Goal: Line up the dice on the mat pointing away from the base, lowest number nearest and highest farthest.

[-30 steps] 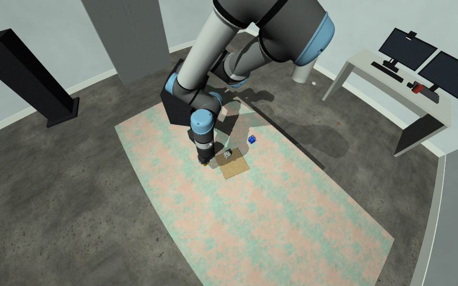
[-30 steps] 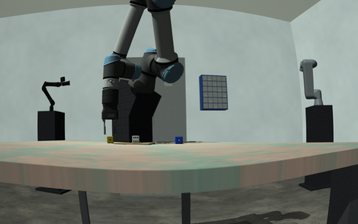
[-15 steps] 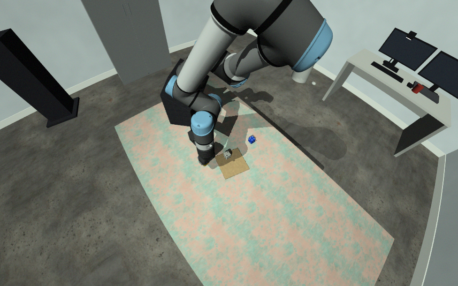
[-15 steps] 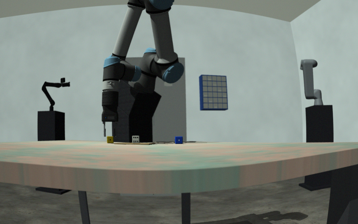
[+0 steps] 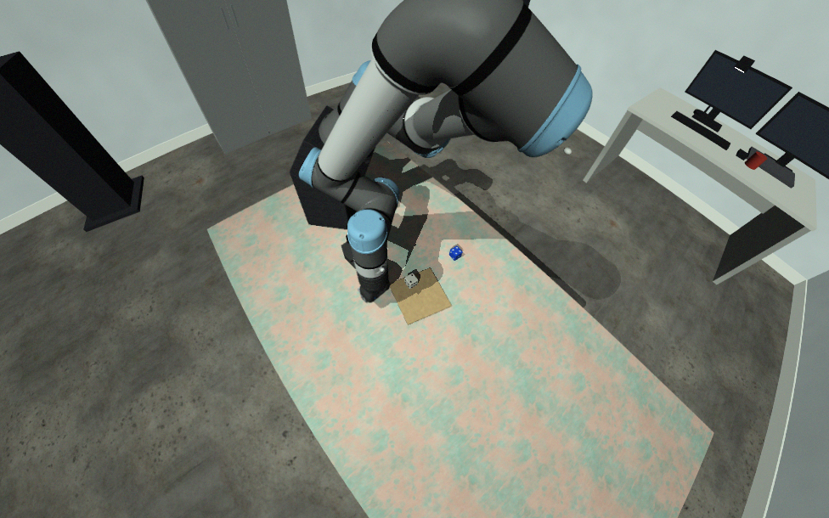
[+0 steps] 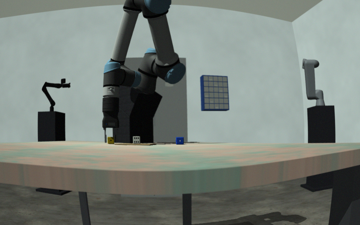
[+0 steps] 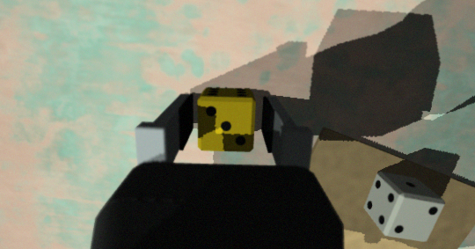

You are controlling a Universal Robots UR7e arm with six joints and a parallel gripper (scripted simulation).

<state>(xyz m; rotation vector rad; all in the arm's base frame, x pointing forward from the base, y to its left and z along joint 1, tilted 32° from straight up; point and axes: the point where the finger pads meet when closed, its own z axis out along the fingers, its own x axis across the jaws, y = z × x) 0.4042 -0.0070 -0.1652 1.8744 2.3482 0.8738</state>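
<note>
The yellow die is 1 cm below my hand. From my hand the other things lie so: white die 12 cm to the left, 2 cm ahead; then blue die 30 cm to the left, 1 cm below, 1 cm behind; then tan mat 13 cm to the left, 6 cm ahead, 2 cm below.
</note>
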